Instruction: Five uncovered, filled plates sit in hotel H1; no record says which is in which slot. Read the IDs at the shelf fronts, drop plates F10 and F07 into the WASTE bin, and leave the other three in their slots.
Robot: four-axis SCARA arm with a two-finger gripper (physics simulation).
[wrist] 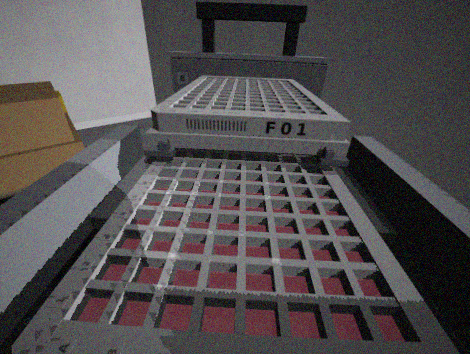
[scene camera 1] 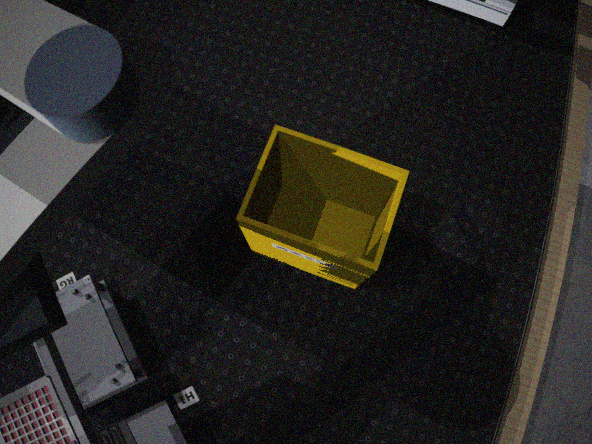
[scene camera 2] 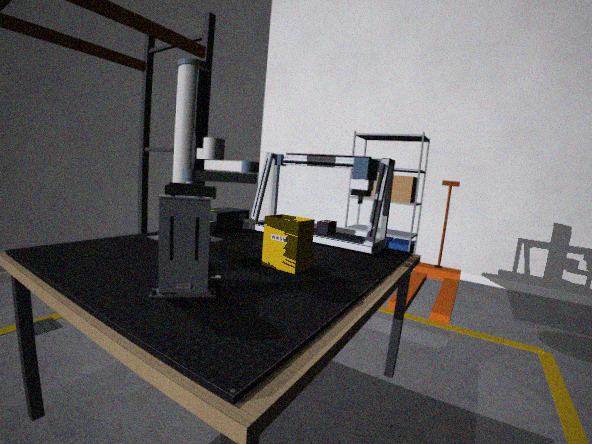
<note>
In view: a hotel H1 (wrist: 311,76) and a low grey nest (scene camera 1: 88,345).
</note>
